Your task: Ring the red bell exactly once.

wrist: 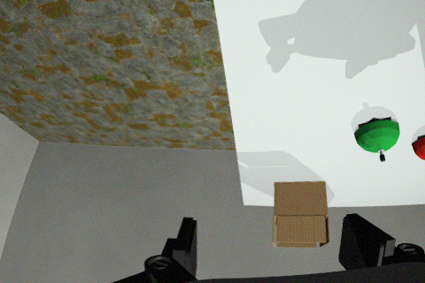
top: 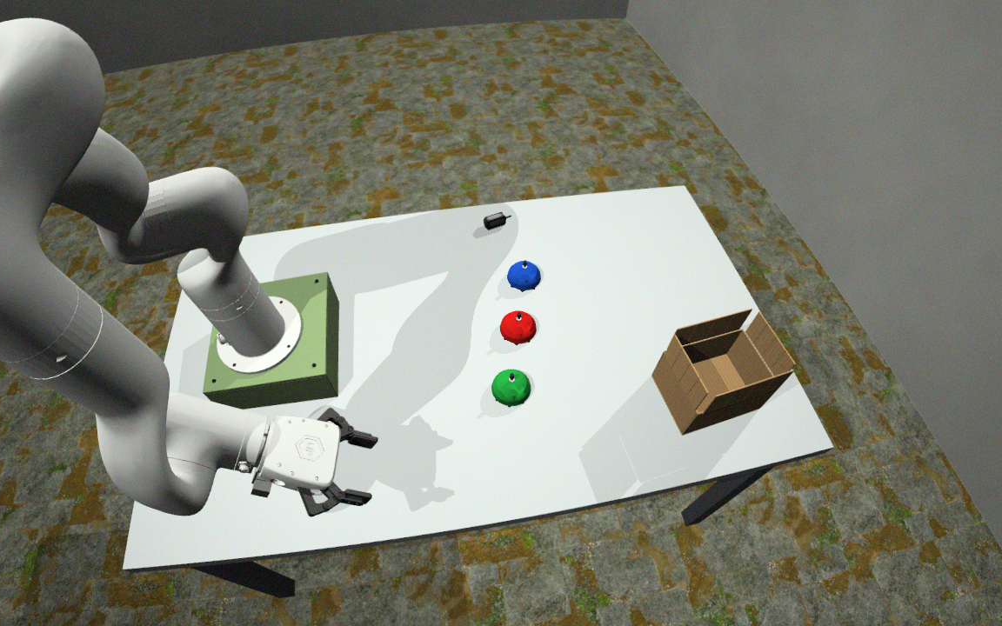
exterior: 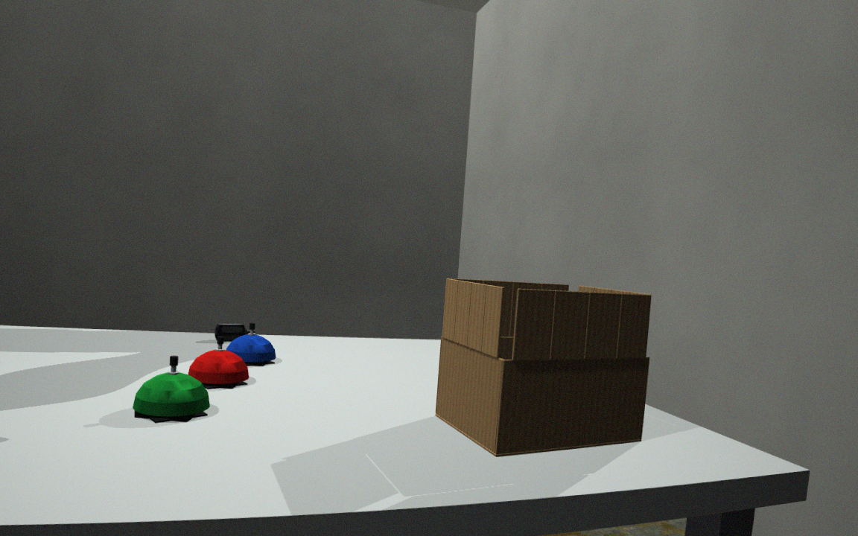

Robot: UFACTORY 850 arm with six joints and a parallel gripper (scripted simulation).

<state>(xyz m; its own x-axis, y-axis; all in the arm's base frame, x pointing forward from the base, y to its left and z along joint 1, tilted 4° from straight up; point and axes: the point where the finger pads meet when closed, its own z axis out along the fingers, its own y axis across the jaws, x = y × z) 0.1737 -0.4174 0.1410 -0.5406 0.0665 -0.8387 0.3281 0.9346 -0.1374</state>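
Now: hand 38 cm short of the red bell, 30 cm to the right of it and 19 cm above it. Round my hand: dark object (65 cm to the left, 47 cm ahead, 21 cm below); then green bell (31 cm ahead, 19 cm below, 16 cm to the left); then blue bell (46 cm ahead, 44 cm to the left, 19 cm below).
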